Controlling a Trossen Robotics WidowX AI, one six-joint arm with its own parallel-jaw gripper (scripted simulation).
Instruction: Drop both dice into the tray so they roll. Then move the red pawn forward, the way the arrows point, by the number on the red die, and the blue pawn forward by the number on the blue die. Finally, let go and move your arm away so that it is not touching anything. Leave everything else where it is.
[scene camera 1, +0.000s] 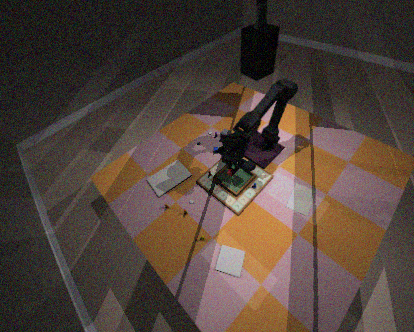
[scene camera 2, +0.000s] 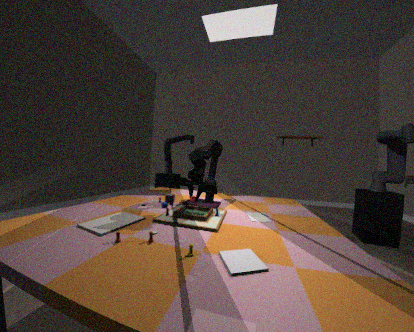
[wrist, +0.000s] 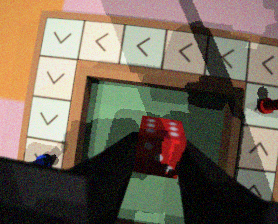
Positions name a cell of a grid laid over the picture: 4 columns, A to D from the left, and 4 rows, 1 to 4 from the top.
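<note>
My gripper (wrist: C3), visible. White card (scene camera 1: B3) (scene camera 2: A3), out of frame in the wrist view.
</note>
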